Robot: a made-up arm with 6 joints. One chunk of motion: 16 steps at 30 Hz.
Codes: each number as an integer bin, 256 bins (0 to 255) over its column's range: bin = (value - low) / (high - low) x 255, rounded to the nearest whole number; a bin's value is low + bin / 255 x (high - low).
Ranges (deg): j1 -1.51..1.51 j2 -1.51..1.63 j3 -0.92..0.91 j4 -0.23..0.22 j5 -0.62..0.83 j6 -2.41..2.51
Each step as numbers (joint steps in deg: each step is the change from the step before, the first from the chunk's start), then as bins.
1 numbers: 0.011 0.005 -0.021 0.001 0.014 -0.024
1 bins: 128 123 125 131 111 124
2 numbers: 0.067 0.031 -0.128 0.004 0.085 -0.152
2 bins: 133 125 110 133 124 117
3 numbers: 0.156 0.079 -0.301 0.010 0.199 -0.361
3 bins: 141 129 86 136 144 106
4 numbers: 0.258 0.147 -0.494 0.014 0.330 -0.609
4 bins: 149 135 59 138 167 93
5 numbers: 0.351 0.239 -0.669 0.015 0.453 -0.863
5 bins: 157 142 35 139 189 80
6 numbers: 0.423 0.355 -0.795 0.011 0.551 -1.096
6 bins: 163 151 17 137 206 68
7 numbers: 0.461 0.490 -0.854 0.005 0.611 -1.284
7 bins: 166 162 9 133 216 58
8 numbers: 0.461 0.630 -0.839 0.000 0.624 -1.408
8 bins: 166 174 11 130 219 52
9 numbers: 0.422 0.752 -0.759 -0.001 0.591 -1.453
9 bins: 163 184 22 130 213 50
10 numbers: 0.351 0.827 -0.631 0.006 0.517 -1.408
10 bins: 157 190 40 134 200 52
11 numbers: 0.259 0.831 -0.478 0.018 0.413 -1.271
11 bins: 149 190 62 141 182 59
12 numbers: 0.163 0.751 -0.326 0.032 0.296 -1.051
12 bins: 141 184 83 148 161 70
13 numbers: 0.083 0.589 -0.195 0.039 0.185 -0.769
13 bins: 135 170 101 152 142 85
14 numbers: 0.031 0.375 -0.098 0.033 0.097 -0.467
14 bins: 130 153 115 149 126 101
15 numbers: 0.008 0.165 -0.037 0.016 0.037 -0.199
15 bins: 128 136 123 139 116 115
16 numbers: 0.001 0.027 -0.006 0.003 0.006 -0.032
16 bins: 128 125 127 132 110 123
